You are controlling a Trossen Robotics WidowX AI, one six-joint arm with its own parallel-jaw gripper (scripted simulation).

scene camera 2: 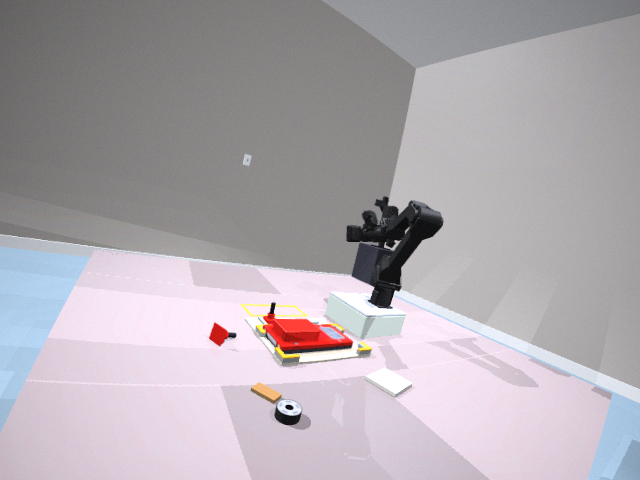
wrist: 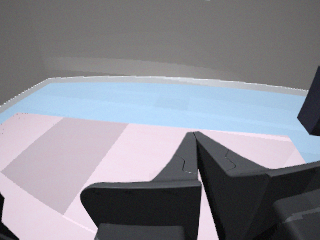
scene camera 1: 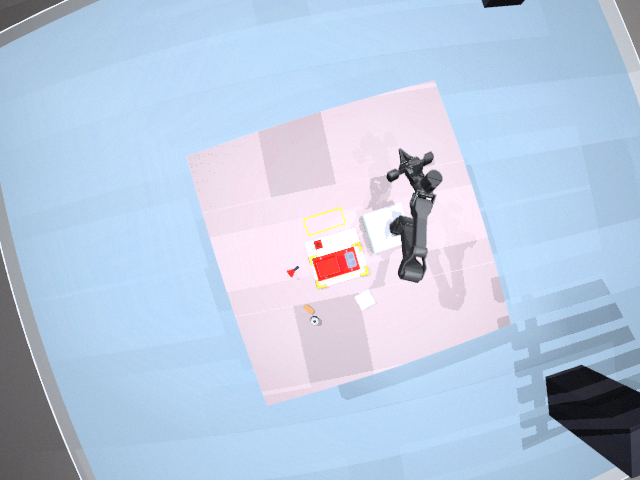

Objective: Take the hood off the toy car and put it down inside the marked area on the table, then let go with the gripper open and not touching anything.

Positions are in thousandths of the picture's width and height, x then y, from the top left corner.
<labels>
A red hood (scene camera 2: 451,689) is 0.66 m from the lens. A white tile (scene camera 2: 615,801): 0.65 m from the lens.
</labels>
